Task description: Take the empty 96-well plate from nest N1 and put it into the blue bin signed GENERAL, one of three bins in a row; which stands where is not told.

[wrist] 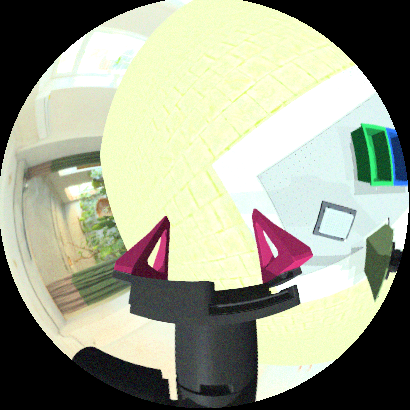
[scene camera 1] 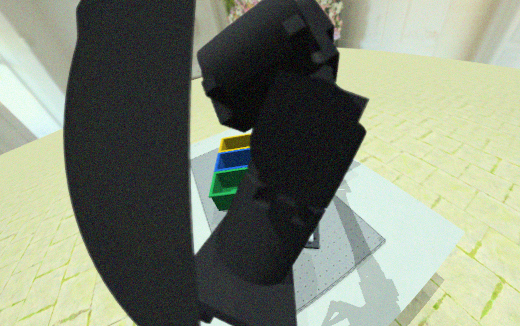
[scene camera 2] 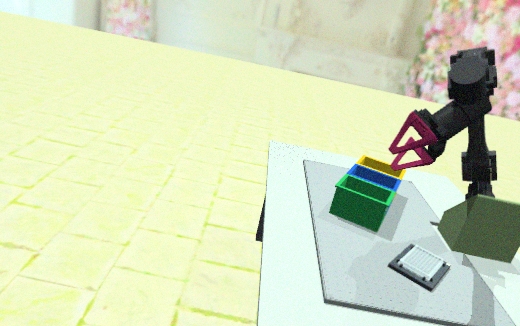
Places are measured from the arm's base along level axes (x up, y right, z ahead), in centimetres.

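Where they show: gripper, between the fingertips: [wrist: 209, 215] [scene camera 2: 391, 160]; arm's base, origin of its link: [scene camera 2: 480, 209].
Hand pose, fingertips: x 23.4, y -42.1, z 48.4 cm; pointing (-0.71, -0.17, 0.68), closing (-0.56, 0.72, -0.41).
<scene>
Each offset is from my fingertips to the centre of the thing. Level surfaces: height alone.
The white plate {dy +19.3, dx -32.8, dz -24.7 cm} [scene camera 2: 424, 261] [wrist: 337, 223] sits in the dark frame of a nest {dy +19.3, dx -33.6, dz -24.7 cm} [scene camera 2: 435, 283] [wrist: 318, 218] on the grey board; its wells are too small to tell. In scene camera 1 the arm hides most of the nest. The blue bin [scene camera 1: 232, 160] [scene camera 2: 374, 177] [wrist: 399, 159] stands in the middle of the row of three; no sign is readable. My gripper [scene camera 2: 392, 159] [wrist: 209, 215] is open, its magenta fingers wide apart with nothing between them. It is raised well above the board and away from the plate; in scene camera 2 it overlaps the row's far end.
The green bin [scene camera 1: 227, 182] [scene camera 2: 356, 207] [wrist: 362, 157] is the one nearer the nest, and the yellow bin [scene camera 1: 235, 143] [scene camera 2: 382, 166] is at the far end. An olive panel [scene camera 2: 482, 230] [wrist: 379, 260] stands near the arm's base, beside the grey perforated board {dx -34.7 cm} [scene camera 1: 340, 265] [scene camera 2: 345, 277] [wrist: 290, 200].
</scene>
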